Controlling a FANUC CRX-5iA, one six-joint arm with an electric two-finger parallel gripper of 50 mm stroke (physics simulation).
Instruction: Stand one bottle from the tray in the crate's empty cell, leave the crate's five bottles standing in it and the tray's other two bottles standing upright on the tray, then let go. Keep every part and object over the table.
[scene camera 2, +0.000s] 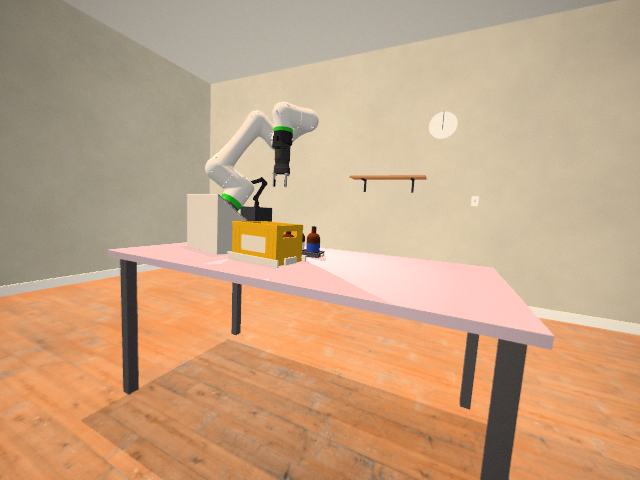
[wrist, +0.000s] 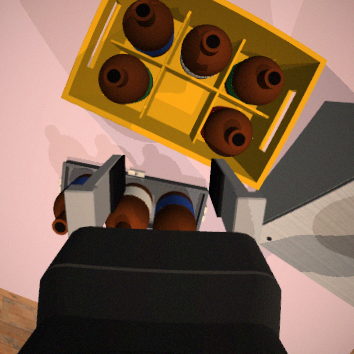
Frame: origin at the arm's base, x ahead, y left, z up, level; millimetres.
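Seen in the pictures: gripper, between the fingertips: (scene camera 2: 279, 186) (wrist: 167, 173).
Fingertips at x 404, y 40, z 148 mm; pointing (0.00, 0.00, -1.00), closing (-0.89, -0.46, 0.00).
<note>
Offsets run from my fingertips to a thing's middle. "spot": to the spot under its first point. Level surfaces: height alone.
The yellow crate {dz -263, dx +10, dy -77 mm} (scene camera 2: 258, 243) (wrist: 132, 126) stands on the table with five brown bottles upright in it. Its empty cell {spot: dz -343, dx +9, dy -37 mm} (wrist: 177, 100) is in the row nearer the tray, between two bottles. The dark tray {spot: dz -330, dx +130, dy +190 mm} (scene camera 2: 320, 253) (wrist: 116, 171) stands beside the crate and bears three upright bottles: a blue-labelled one {dz -268, dx +74, dy +197 mm} (wrist: 60, 207) at the left, partly behind a finger, a white-labelled one {dz -268, dx -10, dy +169 mm} (wrist: 131, 206) in the middle, and another blue-labelled one {dz -268, dx -87, dy +144 mm} (wrist: 174, 212) at the right. My gripper (scene camera 2: 280, 180) (wrist: 167, 173) is open and empty, pointing down high above the crate and tray. Its body hides the lower part of the tray.
The crate sits in low pale guide rails {dz -336, dx +17, dy -176 mm} (scene camera 2: 253, 259) on the pink table {dz -351 mm} (scene camera 2: 413, 281). A pale pedestal block (scene camera 2: 202, 223) bears the arm, left of the crate. A dark box (scene camera 2: 263, 213) with a thin black jointed arm stands behind. The table edge shows in the wrist view at the lower left.
</note>
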